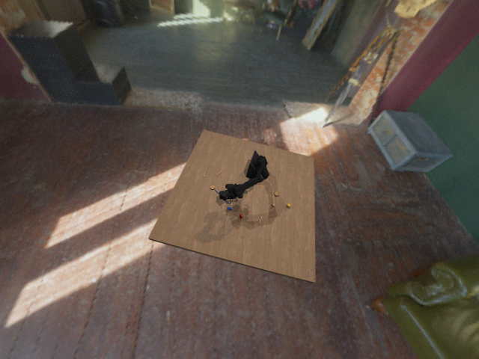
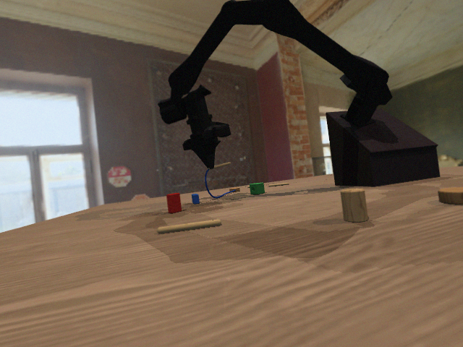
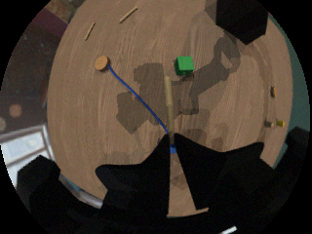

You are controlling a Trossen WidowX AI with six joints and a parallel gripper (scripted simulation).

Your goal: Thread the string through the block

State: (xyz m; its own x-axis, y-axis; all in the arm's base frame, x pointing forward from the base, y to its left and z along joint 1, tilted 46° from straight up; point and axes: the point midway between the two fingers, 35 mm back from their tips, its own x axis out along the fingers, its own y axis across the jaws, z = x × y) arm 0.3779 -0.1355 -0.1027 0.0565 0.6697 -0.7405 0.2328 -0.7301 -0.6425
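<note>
My gripper tip is 8 cm above the blue block, 6 cm short of it and 1 cm to the right of it. Round my gripper tip: green block: 12 cm behind, 7 cm below, 2 cm to the left; then round wooden button: 17 cm to the right, 13 cm behind, 8 cm below; then red block: 12 cm to the left, 12 cm ahead, 7 cm below.
</note>
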